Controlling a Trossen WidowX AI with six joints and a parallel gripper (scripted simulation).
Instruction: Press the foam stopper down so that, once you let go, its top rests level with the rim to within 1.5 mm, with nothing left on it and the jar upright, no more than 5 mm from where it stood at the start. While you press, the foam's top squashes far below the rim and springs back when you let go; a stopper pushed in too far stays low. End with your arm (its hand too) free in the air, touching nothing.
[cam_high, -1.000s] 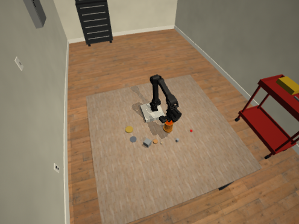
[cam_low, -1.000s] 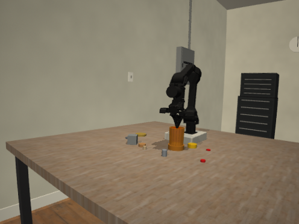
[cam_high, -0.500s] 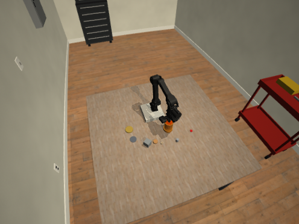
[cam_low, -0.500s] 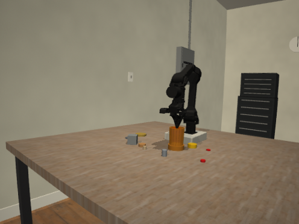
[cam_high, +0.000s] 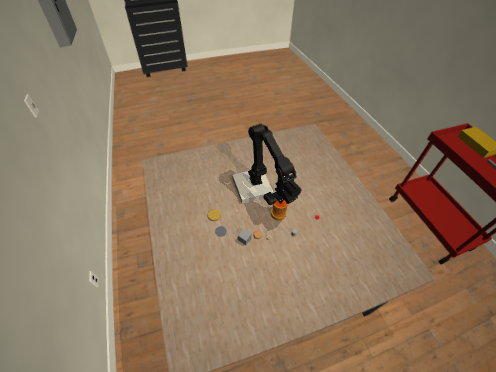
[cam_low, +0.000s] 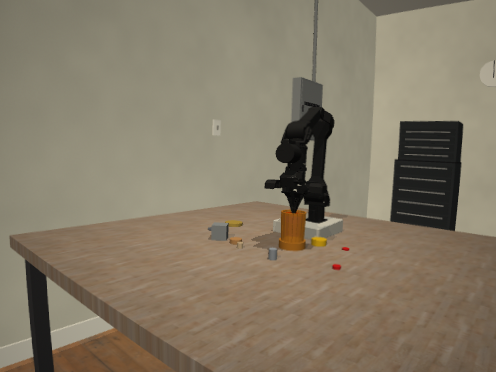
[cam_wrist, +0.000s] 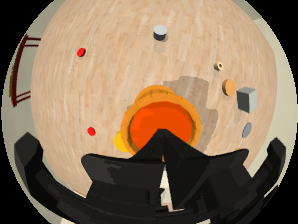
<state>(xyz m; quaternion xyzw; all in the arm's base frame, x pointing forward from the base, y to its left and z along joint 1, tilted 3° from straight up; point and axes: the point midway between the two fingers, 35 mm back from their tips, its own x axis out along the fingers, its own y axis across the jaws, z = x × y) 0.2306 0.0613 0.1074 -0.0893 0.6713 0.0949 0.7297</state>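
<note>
My gripper is now 4 cm above the orange foam stopper. The rest, counted from my hand: small tan disc (10 cm ahead, 15 cm to the right, 13 cm below); yellow disc (9 cm behind, 4 cm to the left, 13 cm below); small grey cylinder (14 cm ahead, 4 cm to the left, 13 cm below).
</note>
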